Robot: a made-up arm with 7 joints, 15 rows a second.
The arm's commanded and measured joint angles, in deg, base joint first. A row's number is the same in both.
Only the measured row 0 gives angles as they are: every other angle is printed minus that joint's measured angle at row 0.
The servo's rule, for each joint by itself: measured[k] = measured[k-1] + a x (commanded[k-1-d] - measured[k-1]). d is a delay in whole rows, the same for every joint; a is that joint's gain. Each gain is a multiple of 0.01, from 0.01 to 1. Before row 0 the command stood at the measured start. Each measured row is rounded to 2 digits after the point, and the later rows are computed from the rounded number. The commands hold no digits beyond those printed.
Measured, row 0: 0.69 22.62 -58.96 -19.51 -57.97 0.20 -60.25
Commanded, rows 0 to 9: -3.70 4.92 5.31 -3.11 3.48 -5.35 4.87; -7.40 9.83 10.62 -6.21 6.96 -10.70 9.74; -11.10 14.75 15.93 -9.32 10.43 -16.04 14.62; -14.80 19.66 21.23 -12.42 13.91 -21.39 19.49; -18.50 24.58 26.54 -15.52 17.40 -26.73 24.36; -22.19 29.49 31.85 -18.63 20.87 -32.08 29.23; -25.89 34.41 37.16 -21.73 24.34 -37.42 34.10; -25.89 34.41 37.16 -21.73 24.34 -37.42 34.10; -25.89 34.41 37.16 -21.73 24.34 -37.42 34.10; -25.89 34.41 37.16 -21.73 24.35 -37.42 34.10
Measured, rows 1 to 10: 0.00 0.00 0.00 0.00 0.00 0.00 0.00; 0.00 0.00 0.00 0.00 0.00 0.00 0.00; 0.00 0.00 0.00 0.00 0.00 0.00 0.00; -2.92 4.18 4.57 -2.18 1.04 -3.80 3.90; -6.46 8.98 9.77 -5.00 2.82 -8.70 8.57; -10.13 13.88 15.07 -8.02 5.10 -13.91 13.41; -13.82 18.79 20.37 -11.10 7.74 -19.22 18.27; -17.52 23.71 25.68 -14.19 10.64 -24.55 23.14; -21.21 28.62 30.99 -17.30 13.71 -29.90 28.01; -24.91 33.54 36.30 -20.40 16.90 -35.24 32.88
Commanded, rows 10 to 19: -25.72 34.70 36.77 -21.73 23.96 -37.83 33.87; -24.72 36.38 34.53 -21.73 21.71 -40.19 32.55; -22.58 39.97 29.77 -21.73 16.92 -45.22 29.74; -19.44 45.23 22.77 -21.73 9.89 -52.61 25.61; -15.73 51.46 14.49 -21.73 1.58 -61.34 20.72; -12.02 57.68 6.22 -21.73 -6.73 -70.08 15.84; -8.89 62.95 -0.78 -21.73 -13.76 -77.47 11.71; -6.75 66.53 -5.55 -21.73 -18.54 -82.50 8.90; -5.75 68.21 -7.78 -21.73 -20.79 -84.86 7.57; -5.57 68.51 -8.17 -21.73 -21.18 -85.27 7.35
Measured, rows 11 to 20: -25.68 34.28 37.04 -21.33 19.13 -36.79 33.86; -25.85 34.39 37.14 -21.61 20.69 -37.24 34.05; -25.88 34.41 37.16 -21.69 21.79 -37.37 34.09; -25.75 34.66 36.82 -21.72 22.44 -37.70 33.91; -24.94 36.12 34.85 -21.73 22.22 -39.47 32.82; -23.08 39.39 30.48 -21.73 20.63 -43.55 30.36; -20.20 44.35 23.85 -21.73 17.41 -49.98 26.56; -16.67 50.39 15.80 -21.73 12.66 -58.05 21.89; -13.00 56.59 7.56 -21.73 6.84 -66.59 17.05; -9.75 62.00 0.39 -21.73 0.66 -74.31 12.78
